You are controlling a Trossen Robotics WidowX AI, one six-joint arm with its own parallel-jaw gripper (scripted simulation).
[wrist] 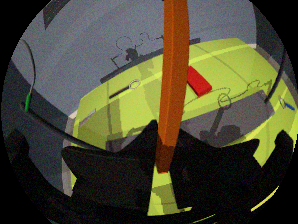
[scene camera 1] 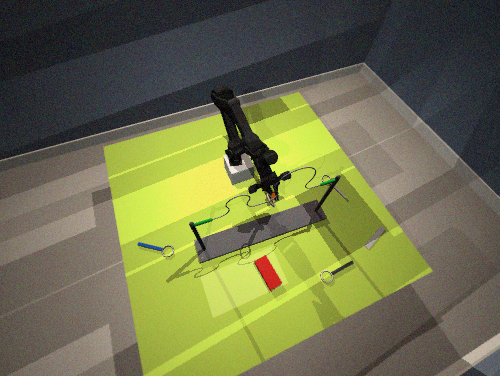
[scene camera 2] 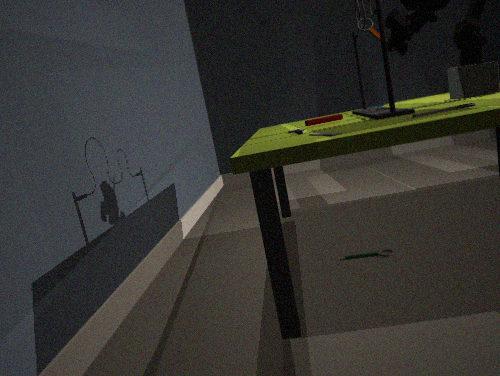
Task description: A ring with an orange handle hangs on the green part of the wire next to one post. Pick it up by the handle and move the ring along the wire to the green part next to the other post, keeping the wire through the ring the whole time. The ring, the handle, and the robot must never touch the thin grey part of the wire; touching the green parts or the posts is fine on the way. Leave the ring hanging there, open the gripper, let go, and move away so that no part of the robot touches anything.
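The gripper (scene camera 2: 382,52) is visible; the wrist view shows the gripper (wrist: 158,124) too.
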